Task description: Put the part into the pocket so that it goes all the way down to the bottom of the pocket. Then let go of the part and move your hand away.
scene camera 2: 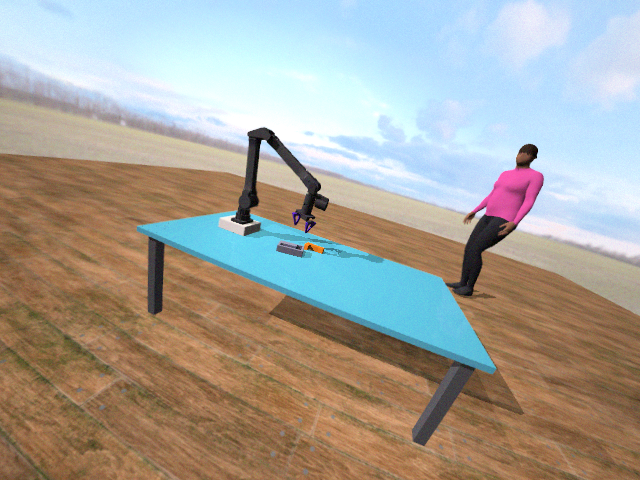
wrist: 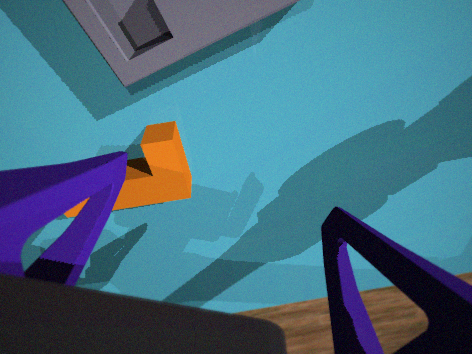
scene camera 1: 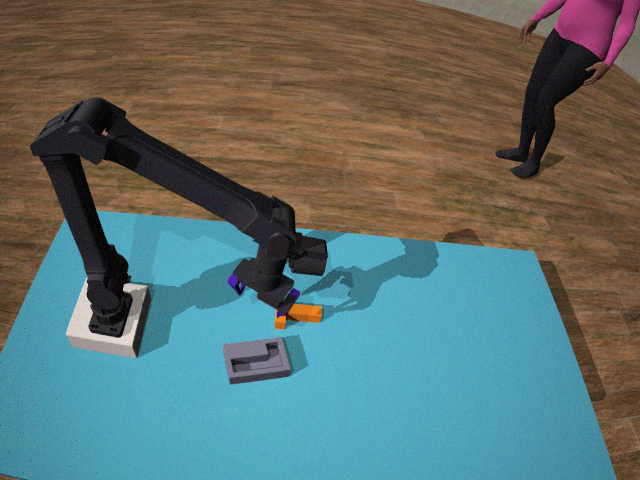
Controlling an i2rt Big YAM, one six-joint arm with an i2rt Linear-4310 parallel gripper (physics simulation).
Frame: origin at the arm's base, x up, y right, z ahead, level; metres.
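Seen in the pictures: gripper, fingertip midpoint: (scene camera 2: 300, 229) (wrist: 233, 192) (scene camera 1: 259, 304); arm's base, link origin: (scene camera 2: 242, 221) (scene camera 1: 111, 314).
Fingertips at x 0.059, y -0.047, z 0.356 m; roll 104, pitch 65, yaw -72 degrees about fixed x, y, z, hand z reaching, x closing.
Note:
Pixels of each thing's top centre, then the offset from my fingertips to it. "spot": a spot on its surface instead. Level surfaces: height alone.
- orange L-shaped part, top centre: (wrist: 115, 182) (scene camera 1: 298, 314) (scene camera 2: 314, 246) dx -0.086, dy -0.048, dz +0.094 m
- grey block, top centre: (scene camera 1: 256, 356) (scene camera 2: 291, 245) dx -0.080, dy +0.089, dz +0.003 m
- empty L-shaped pocket, surface spot: (scene camera 1: 253, 365) spot: dx -0.111, dy +0.096, dz -0.003 m
- blue table, surface height: dx -0.116 m
The orange L-shaped part (scene camera 1: 305, 313) (scene camera 2: 314, 248) (wrist: 172, 162) lies flat on the blue table, beside the grey block. The grey block (scene camera 1: 247, 351) (scene camera 2: 290, 252) (wrist: 200, 27) has an empty L-shaped pocket (scene camera 1: 253, 365) in its top; in the wrist view one end of the pocket shows. My gripper (scene camera 1: 259, 303) (scene camera 2: 301, 227) (wrist: 233, 192) is open with nothing between its purple fingers. It hangs above the table, clear of the part. In the wrist view the left finger covers the far end of the part's long leg, and the short leg points toward the block.
The arm stands on a white base block (scene camera 1: 105, 338) (scene camera 2: 237, 225) at one end of the blue table (scene camera 1: 413, 403) (scene camera 2: 372, 294). A person in a pink top (scene camera 1: 589, 25) (scene camera 2: 511, 193) stands on the wooden floor beyond the table. Shadows of the arm fall across the table.

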